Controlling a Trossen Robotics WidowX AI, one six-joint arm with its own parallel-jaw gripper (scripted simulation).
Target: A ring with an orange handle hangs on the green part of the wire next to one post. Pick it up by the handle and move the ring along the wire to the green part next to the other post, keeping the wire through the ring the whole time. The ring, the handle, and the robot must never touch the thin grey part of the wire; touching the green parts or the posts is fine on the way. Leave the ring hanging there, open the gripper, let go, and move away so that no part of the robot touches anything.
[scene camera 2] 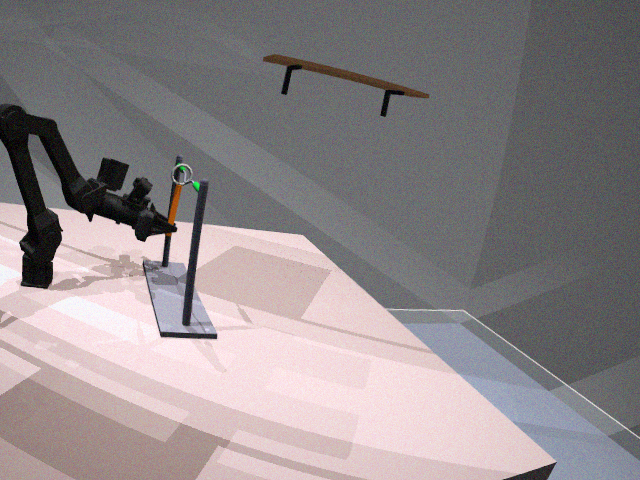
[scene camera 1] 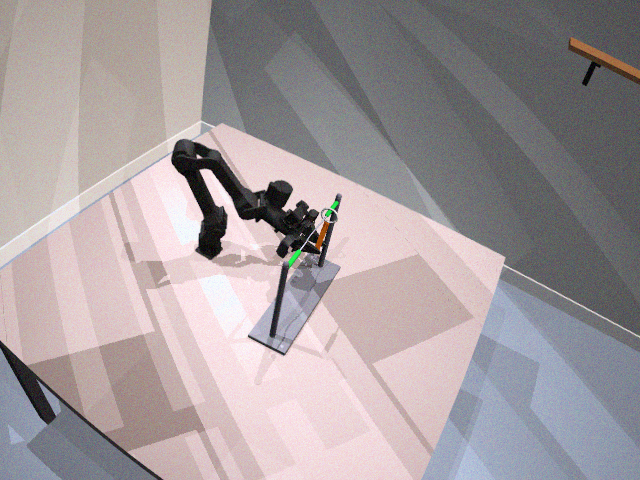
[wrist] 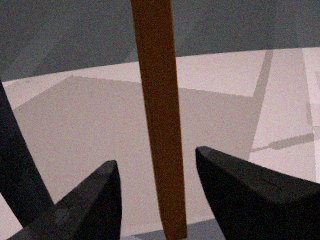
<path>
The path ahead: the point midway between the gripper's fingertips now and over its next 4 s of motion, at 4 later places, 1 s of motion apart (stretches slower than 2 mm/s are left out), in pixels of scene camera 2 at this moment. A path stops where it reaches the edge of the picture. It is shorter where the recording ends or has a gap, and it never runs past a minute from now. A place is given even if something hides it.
My gripper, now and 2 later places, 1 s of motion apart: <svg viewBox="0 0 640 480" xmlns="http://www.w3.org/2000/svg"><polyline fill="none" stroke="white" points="176,228 161,225 144,219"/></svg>
</path>
